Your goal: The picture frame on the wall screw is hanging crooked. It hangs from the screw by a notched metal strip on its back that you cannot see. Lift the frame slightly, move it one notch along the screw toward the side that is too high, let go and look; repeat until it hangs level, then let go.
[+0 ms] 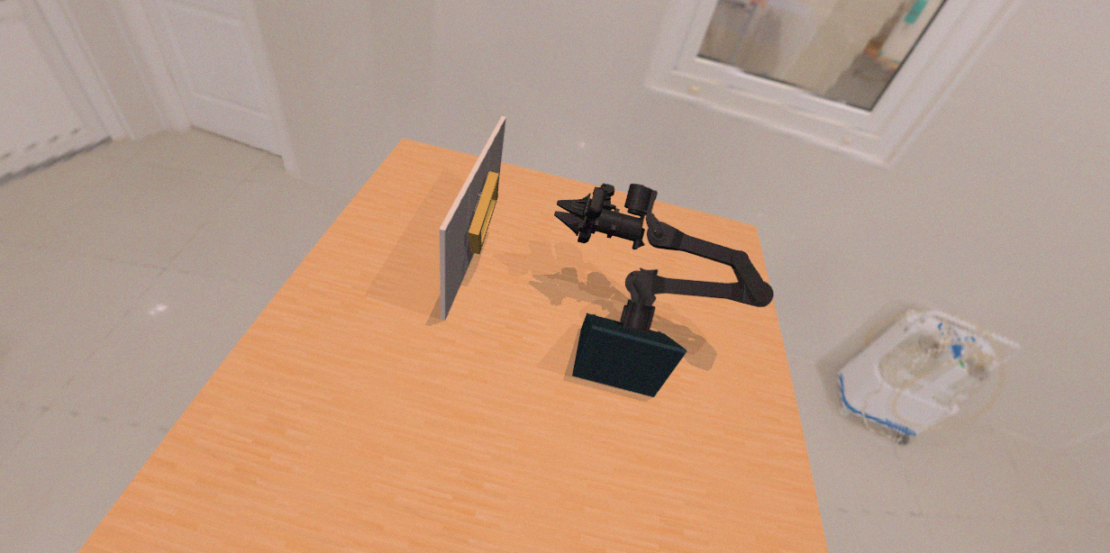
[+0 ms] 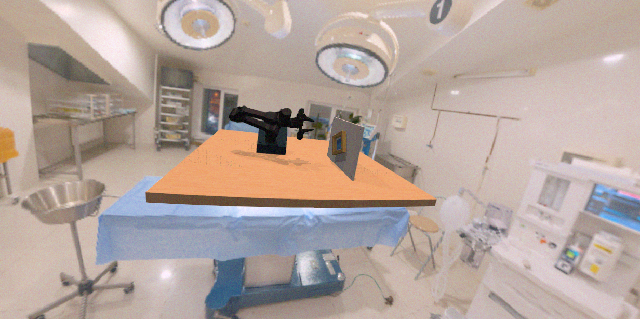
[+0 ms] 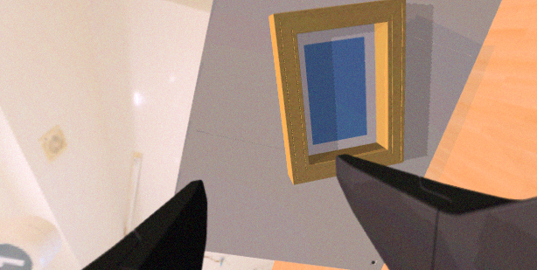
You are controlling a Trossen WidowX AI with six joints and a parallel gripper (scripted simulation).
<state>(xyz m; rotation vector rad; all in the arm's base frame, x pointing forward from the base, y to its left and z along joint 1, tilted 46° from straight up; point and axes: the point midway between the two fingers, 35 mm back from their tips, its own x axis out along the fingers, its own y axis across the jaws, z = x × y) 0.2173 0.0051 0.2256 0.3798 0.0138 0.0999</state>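
My gripper tip is now 18 cm short of the picture frame, 9 cm above it and 1 cm to the left of it. From my gripper tip the other things lie so: grey wall panel (19 cm ahead, 10 cm below, 1 cm to the right).
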